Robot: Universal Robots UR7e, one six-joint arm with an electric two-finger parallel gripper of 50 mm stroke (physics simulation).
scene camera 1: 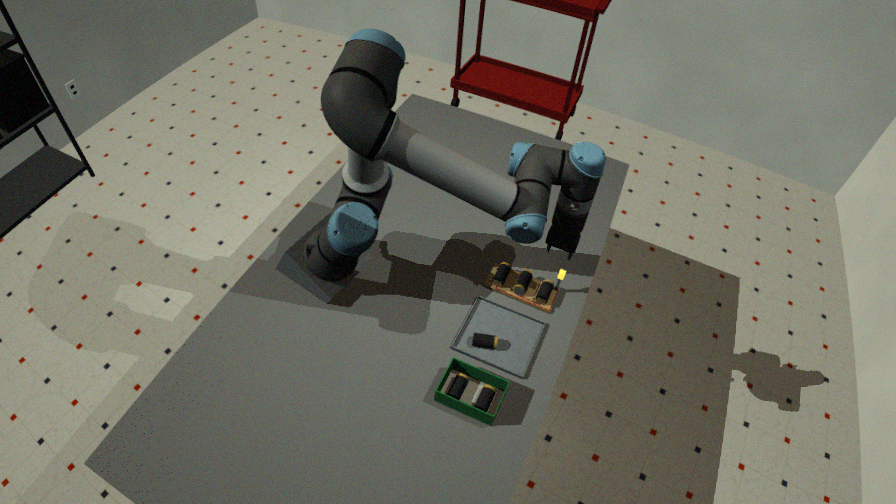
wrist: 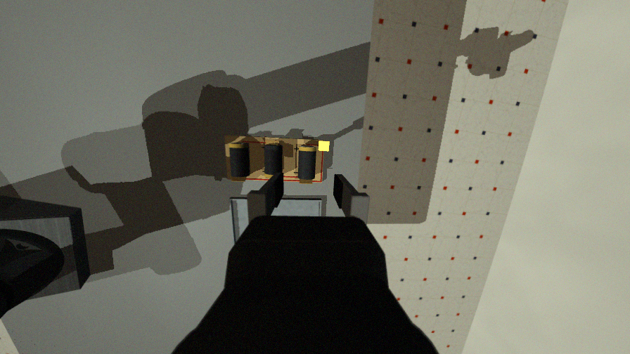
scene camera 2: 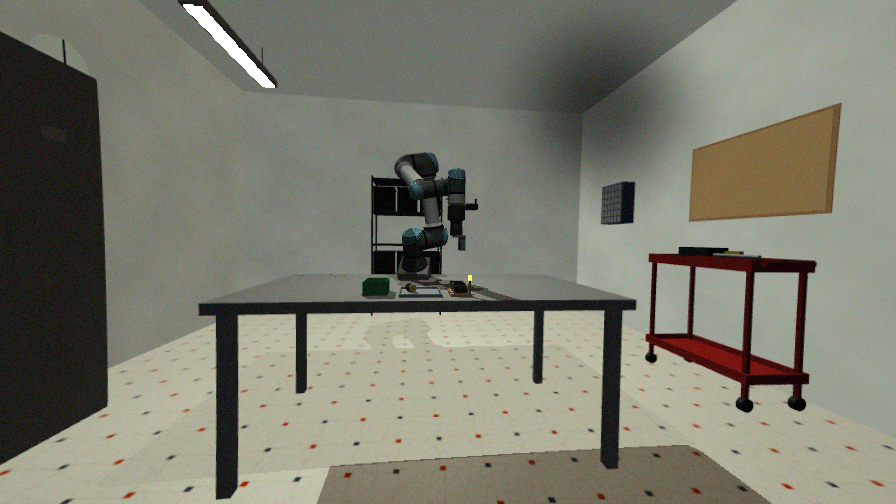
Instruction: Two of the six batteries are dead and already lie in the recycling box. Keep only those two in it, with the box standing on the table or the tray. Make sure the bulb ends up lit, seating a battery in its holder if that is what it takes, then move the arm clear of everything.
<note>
The pictures show: the gripper, a green recycling box, a grey tray and a wooden holder board.
The gripper also shows in the wrist view.
</note>
